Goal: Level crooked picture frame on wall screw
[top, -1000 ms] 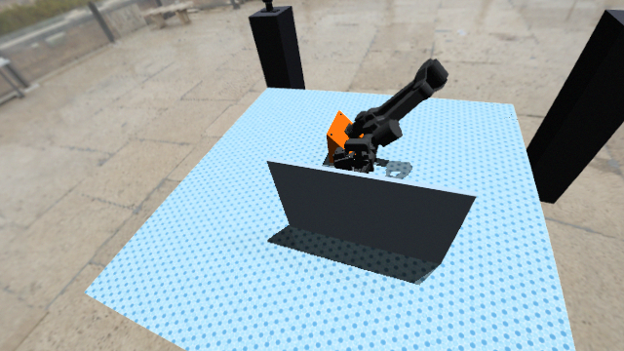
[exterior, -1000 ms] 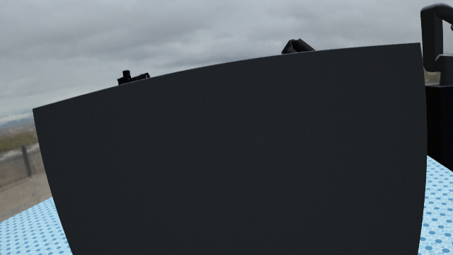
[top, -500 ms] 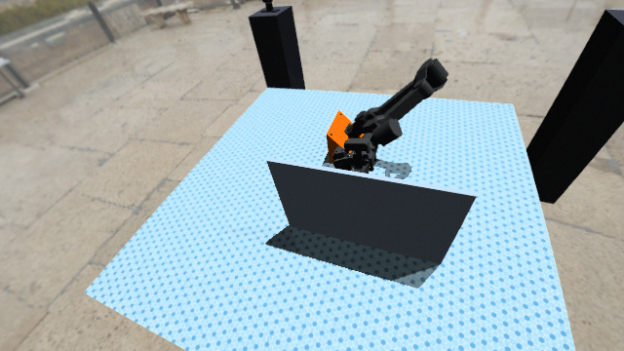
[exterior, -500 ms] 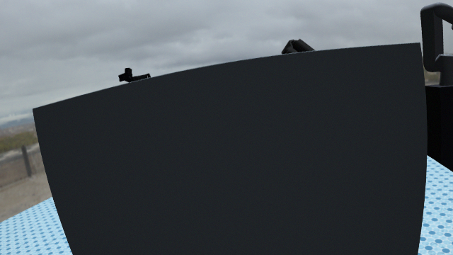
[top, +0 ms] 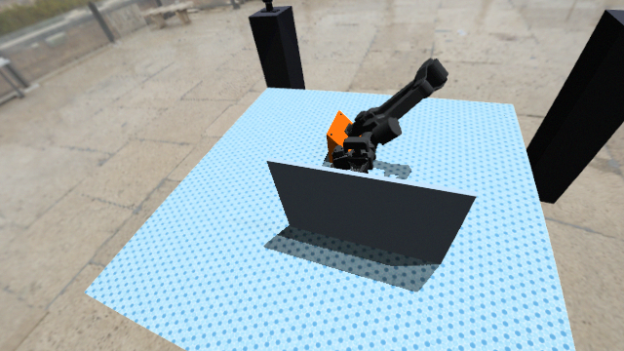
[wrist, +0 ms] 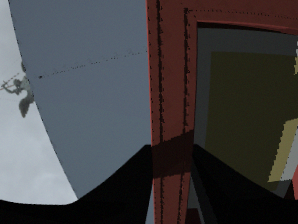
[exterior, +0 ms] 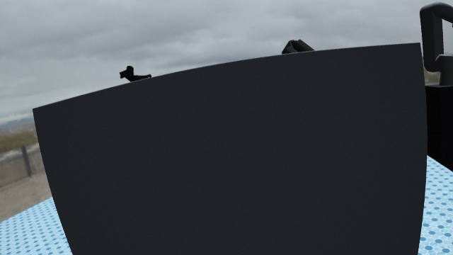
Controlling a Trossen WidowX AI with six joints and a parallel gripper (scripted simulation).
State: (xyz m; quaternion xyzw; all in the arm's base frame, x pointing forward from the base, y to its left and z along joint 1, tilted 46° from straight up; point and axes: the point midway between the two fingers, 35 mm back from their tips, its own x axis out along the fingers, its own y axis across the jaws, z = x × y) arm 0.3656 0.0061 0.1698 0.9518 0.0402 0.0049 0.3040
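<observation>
My gripper tip is now 1 cm short of the picture frame, 1 cm to the right of it and 5 cm above it. Round my gripper tip: grey wall panel: 2 cm ahead, 2 cm to the left, 6 cm below.
</observation>
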